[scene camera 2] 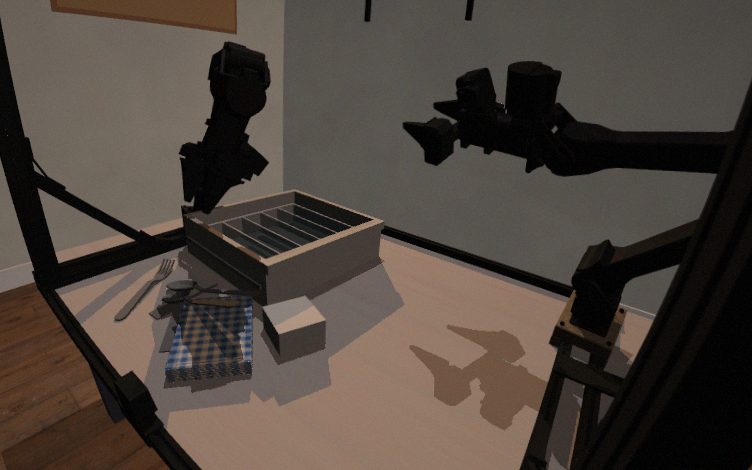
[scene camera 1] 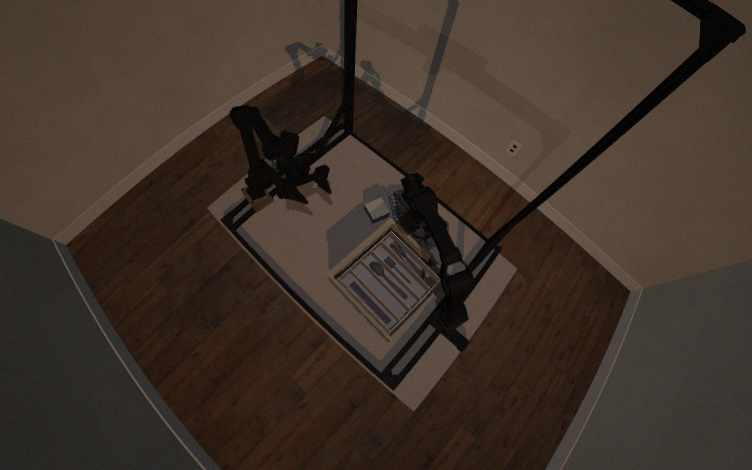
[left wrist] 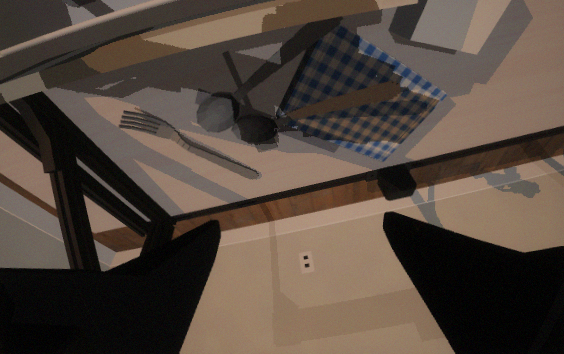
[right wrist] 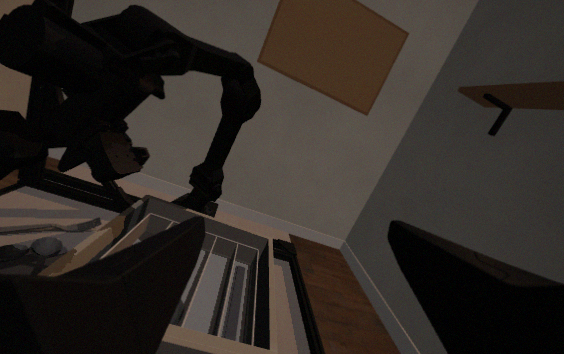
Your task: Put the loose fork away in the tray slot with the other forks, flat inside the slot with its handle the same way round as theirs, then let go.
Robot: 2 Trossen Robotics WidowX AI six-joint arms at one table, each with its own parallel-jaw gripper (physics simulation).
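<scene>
The loose fork (scene camera 2: 143,293) (left wrist: 215,156) (right wrist: 75,227) lies flat on the table beyond the spoons, outside the tray (scene camera 1: 390,333) (scene camera 2: 327,260) (right wrist: 220,341). In the left wrist view its tines point left and its handle right. In scene camera 1 forks (scene camera 1: 400,252) lie in the tray's upper-right slot, tines toward the upper left. My left gripper (scene camera 2: 197,207) (left wrist: 301,224) is open and empty, high near the tray's left rim in scene camera 2; the fork lies above its fingertips in the left wrist view. My right gripper (scene camera 1: 318,197) (scene camera 2: 419,113) (right wrist: 297,227) is open and empty, raised away from the tray.
Spoons (scene camera 2: 180,285) (left wrist: 217,112) (right wrist: 47,246) lie between the fork and a folded blue checked napkin (scene camera 1: 394,207) (scene camera 2: 207,343) (left wrist: 320,70). A white block (scene camera 1: 377,209) (scene camera 2: 302,332) (left wrist: 445,25) stands beside the napkin. A dark frame edge runs along the table near the fork handle.
</scene>
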